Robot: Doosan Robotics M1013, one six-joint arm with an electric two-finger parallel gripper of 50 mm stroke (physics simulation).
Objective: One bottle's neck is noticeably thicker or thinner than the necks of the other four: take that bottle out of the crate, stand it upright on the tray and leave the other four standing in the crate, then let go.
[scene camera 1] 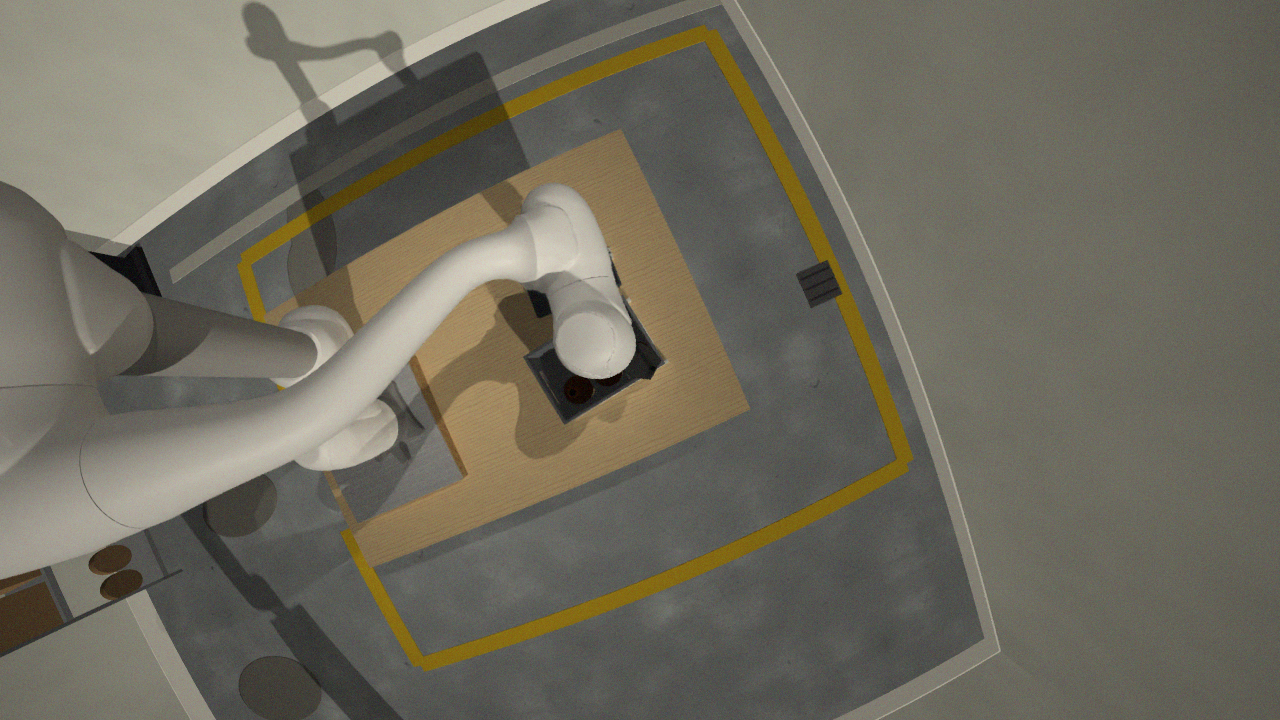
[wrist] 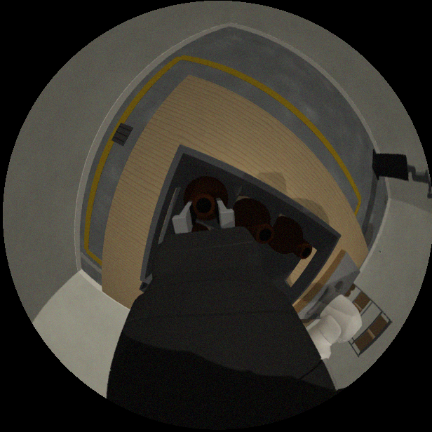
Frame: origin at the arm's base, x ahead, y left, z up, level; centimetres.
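Seen in the pictures: arm's base, origin of the base link: (scene camera 1: 386, 421).
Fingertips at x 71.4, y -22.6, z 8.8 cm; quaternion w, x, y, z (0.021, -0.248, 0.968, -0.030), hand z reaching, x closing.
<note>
Offsets run from my fingertips to a thing's top centre. "*": to the spot under its first point. Level surfaces: height alone.
The dark grey crate @(* dx -21.9, dy +4.0, dz +3.5 cm) (scene camera 1: 545, 390) (wrist: 322, 250) holds dark brown bottles. My gripper (wrist: 204, 207) is shut on the neck of one bottle (wrist: 206, 186) in a corner compartment. That bottle is upright and inside the crate walls. Two others, a middle bottle (wrist: 252, 215) and an end bottle (wrist: 289, 235), stand along the same long wall. Part of another bottle (wrist: 201, 227) shows below the fingers. In the scene view one bottle @(dx -17.0, dy +0.1, dz +2.3 cm) (scene camera 1: 578, 388) shows at the crate's near end; the arm hides the gripper. Neck thickness is hard to compare. The dark tray @(* dx -14.9, dy +27.1, dz -13.5 cm) (scene camera 1: 539, 302) is mostly hidden under the arm.
The crate stands on a wooden table @(dz -13.9 cm) (scene camera 1: 689, 358) (wrist: 150, 135). A grey plate (scene camera 1: 402, 483) lies at the robot's base end of the table. My arm (scene camera 1: 429, 295) spans over the table. A yellow line (scene camera 1: 760, 543) marks the floor around it.
</note>
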